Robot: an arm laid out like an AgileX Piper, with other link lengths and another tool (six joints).
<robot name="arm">
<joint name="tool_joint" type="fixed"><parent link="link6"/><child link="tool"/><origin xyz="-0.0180 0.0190 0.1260" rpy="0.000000 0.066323 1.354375"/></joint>
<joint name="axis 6" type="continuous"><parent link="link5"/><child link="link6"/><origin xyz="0.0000 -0.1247 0.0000" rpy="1.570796 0.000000 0.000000"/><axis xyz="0 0 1"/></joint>
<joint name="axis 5" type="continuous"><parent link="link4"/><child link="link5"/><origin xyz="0.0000 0.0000 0.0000" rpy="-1.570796 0.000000 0.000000"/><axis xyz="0 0 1"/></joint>
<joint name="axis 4" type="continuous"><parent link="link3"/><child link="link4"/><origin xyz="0.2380 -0.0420 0.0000" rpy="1.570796 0.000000 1.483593"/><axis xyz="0 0 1"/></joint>
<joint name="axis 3" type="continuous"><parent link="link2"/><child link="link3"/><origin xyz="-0.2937 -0.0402 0.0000"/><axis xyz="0 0 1"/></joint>
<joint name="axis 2" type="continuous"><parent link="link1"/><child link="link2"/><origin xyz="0.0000 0.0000 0.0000" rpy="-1.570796 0.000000 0.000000"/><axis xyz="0 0 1"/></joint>
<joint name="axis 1" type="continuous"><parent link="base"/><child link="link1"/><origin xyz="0.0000 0.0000 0.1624"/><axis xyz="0 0 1"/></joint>
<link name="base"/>
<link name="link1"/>
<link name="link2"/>
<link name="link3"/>
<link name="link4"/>
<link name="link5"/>
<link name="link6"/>
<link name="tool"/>
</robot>
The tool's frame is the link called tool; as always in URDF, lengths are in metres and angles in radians. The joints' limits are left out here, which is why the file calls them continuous.
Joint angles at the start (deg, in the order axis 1, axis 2, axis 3, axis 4, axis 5, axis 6):
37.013, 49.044, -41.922, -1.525, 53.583, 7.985
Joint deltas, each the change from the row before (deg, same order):
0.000, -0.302, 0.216, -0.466, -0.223, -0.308
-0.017, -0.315, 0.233, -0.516, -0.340, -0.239
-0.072, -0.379, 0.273, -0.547, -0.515, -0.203
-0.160, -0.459, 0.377, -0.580, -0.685, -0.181
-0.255, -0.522, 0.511, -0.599, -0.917, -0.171
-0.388, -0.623, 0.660, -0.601, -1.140, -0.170
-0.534, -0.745, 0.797, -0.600, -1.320, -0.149
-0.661, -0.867, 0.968, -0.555, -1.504, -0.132
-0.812, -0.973, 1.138, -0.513, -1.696, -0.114
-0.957, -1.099, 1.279, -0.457, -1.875, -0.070
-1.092, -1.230, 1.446, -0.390, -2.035, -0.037
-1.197, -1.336, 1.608, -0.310, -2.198, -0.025
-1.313, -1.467, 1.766, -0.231, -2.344, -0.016
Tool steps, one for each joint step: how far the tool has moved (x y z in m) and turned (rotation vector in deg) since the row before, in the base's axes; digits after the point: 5 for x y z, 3 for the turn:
0.00057, -0.00134, 0.00022, -0.329, -0.626, 0.278
0.00099, -0.00132, 0.00050, -0.271, -0.723, 0.210
0.00149, -0.00132, 0.00099, -0.162, -0.888, 0.137
0.00186, -0.00157, 0.00110, -0.094, -1.017, 0.044
0.00228, -0.00171, 0.00112, -0.014, -1.153, -0.037
0.00263, -0.00202, 0.00117, 0.079, -1.293, -0.146
0.00288, -0.00245, 0.00129, 0.175, -1.419, -0.282
0.00289, -0.00277, 0.00118, 0.281, -1.498, -0.393
0.00296, -0.00316, 0.00104, 0.377, -1.576, -0.525
0.00298, -0.00351, 0.00116, 0.515, -1.671, -0.669
0.00281, -0.00389, 0.00104, 0.629, -1.735, -0.797
0.00256, -0.00411, 0.00086, 0.726, -1.789, -0.879
0.00227, -0.00442, 0.00074, 0.822, -1.861, -0.974

